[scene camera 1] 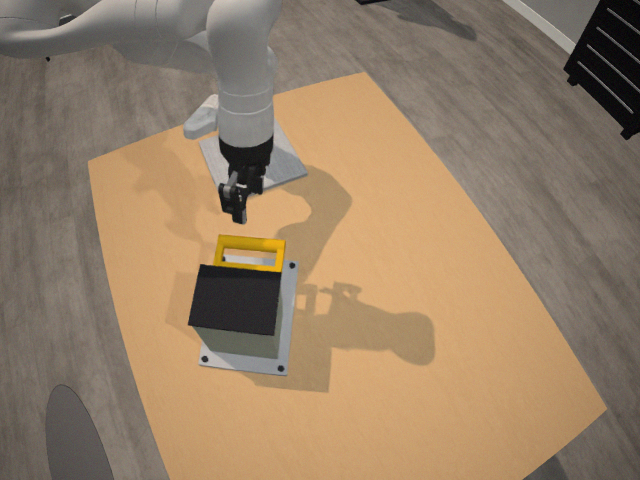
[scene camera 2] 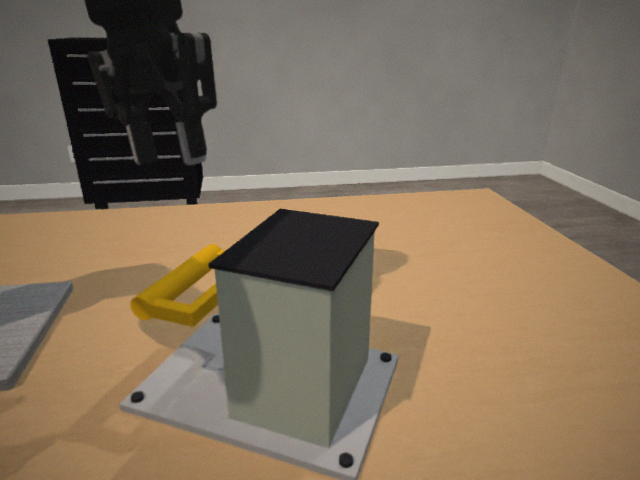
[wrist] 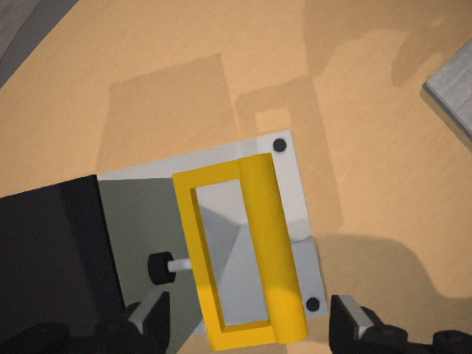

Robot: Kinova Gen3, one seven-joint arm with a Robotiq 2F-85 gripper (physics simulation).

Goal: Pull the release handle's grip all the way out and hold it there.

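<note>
The yellow grip is a round bar on a rectangular frame, at one side of the grey-green housing with its black lid. In the wrist view a short stretch of pale rod shows between the frame and a black collar. My gripper is open and empty, pointing down above the grip and apart from it. In the wrist view its fingertips stand left and right of the grip's lower end.
The housing stands on a light base plate with dark bolts, on the orange-brown table top. The grey arm mounting plate lies nearby. A black cabinet stands beyond the table.
</note>
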